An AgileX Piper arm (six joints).
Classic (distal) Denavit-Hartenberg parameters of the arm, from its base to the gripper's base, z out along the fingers. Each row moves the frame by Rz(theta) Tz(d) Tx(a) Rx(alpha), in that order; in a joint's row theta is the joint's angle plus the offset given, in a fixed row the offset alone. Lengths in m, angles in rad.
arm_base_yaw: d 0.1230  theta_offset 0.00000  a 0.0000  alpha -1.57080
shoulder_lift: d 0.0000  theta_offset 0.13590  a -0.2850  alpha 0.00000
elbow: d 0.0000  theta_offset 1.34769  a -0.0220  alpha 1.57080
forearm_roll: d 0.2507  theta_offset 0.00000  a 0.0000  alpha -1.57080
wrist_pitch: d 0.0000  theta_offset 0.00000  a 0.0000  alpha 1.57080
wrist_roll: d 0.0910  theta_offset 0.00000  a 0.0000  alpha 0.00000
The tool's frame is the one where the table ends.
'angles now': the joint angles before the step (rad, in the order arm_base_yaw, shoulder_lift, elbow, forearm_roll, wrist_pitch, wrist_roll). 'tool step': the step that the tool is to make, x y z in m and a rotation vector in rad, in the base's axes. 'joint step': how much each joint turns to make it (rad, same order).
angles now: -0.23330 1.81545 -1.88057 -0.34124 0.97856 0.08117
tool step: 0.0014 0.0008 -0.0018 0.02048 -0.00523 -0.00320
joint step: -0.00009 0.00385 -0.00021 0.01557 -0.00173 0.00869
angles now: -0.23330 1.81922 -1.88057 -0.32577 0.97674 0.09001
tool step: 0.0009 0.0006 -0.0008 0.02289 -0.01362 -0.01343
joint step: 0.00002 0.00163 0.00044 0.01005 -0.00415 0.02336
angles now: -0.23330 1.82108 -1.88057 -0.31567 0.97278 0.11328
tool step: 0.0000 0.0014 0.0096 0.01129 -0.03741 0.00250
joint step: -0.00005 -0.00194 -0.02978 0.01893 -0.00177 0.00151
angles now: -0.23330 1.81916 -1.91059 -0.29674 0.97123 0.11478
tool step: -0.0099 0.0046 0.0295 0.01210 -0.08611 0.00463
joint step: 0.00001 -0.03266 -0.05704 0.03191 0.00908 0.00000
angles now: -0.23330 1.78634 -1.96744 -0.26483 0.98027 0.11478
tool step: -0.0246 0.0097 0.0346 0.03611 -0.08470 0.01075
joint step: -0.00002 -0.07436 -0.02877 0.05535 0.02987 -0.00005
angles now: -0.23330 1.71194 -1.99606 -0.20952 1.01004 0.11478
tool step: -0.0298 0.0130 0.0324 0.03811 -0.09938 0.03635
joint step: 0.00015 -0.09174 -0.00194 0.07552 0.00418 -0.01126
